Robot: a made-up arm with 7 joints.
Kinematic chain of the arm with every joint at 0, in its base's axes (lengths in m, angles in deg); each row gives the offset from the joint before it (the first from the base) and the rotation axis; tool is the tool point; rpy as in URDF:
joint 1: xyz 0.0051 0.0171 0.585 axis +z
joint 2: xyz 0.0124 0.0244 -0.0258 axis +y
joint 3: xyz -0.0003 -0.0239 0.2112 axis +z
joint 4: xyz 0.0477 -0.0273 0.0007 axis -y
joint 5: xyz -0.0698 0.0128 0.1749 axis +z
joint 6: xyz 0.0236 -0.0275 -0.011 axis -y
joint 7: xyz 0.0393 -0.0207 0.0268 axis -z
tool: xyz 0.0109 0.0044 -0.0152 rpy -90 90 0
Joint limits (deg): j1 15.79..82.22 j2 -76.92..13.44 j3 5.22..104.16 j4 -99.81..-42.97 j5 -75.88..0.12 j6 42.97..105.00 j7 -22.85..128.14
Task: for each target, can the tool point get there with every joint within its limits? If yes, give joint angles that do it. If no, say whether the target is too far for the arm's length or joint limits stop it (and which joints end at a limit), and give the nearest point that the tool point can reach.
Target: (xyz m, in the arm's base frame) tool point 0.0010 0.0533 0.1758
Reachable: no: joint limits stop it (at a limit: joint 1, joint 2, joint 3, joint 4, joint 5, joint 6, joint 7) | nearest point -0.2391 0.2171 0.5943 | short by 0.510 m
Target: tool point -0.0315 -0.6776 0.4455
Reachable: no: too far | nearest point -0.1549 -0.3886 0.6628 | short by 0.382 m
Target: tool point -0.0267 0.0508 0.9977
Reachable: yes | joints 22.60 -28.28 37.71 -50.93 -35.42 61.16 34.86
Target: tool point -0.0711 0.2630 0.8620
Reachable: yes | joints 75.13 -5.68 42.87 -92.85 -21.47 95.24 11.19
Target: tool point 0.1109 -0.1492 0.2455
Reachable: no: joint limits stop it (at a limit: joint 1, joint 2, joint 3, joint 4, joint 5, joint 6, joint 7) | nearest point -0.2759 -0.1267 0.5943 | short by 0.521 m
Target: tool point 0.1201 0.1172 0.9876
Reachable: yes | joints 38.41 -6.72 17.63 -59.82 -67.70 79.41 3.24
